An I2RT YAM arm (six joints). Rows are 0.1 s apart.
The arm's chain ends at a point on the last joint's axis. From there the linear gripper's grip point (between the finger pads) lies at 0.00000 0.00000 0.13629 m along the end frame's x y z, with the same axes.
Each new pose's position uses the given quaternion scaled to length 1; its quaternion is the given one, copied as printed.
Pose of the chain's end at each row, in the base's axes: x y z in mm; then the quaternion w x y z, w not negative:
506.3, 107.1, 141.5, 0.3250, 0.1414, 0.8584, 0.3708
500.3, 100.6, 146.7, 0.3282, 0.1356, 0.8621, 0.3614
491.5, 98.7, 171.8, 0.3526, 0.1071, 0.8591, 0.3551
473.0, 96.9, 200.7, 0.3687, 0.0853, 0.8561, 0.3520
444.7, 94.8, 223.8, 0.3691, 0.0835, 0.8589, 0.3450
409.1, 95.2, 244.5, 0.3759, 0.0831, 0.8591, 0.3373
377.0, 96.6, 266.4, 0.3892, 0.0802, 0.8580, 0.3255
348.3, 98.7, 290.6, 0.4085, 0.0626, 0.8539, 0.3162
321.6, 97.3, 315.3, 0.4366, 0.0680, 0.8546, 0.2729
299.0, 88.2, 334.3, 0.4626, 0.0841, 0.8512, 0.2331
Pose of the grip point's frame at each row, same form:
596.6, 181.3, 71.5, 0.3250, 0.1414, 0.8584, 0.3708
590.8, 173.4, 75.4, 0.3282, 0.1356, 0.8621, 0.3614
584.4, 171.6, 103.8, 0.3526, 0.1071, 0.8591, 0.3551
567.2, 170.5, 135.2, 0.3687, 0.0853, 0.8561, 0.3520
539.0, 167.2, 157.1, 0.3691, 0.0835, 0.8589, 0.3450
504.8, 165.7, 177.7, 0.3759, 0.0831, 0.8591, 0.3373
475.1, 164.2, 200.3, 0.3892, 0.0802, 0.8580, 0.3255
448.8, 165.3, 227.1, 0.4085, 0.0626, 0.8539, 0.3162
428.4, 152.8, 251.3, 0.4366, 0.0680, 0.8546, 0.2729
411.7, 131.7, 271.2, 0.4626, 0.0841, 0.8512, 0.2331

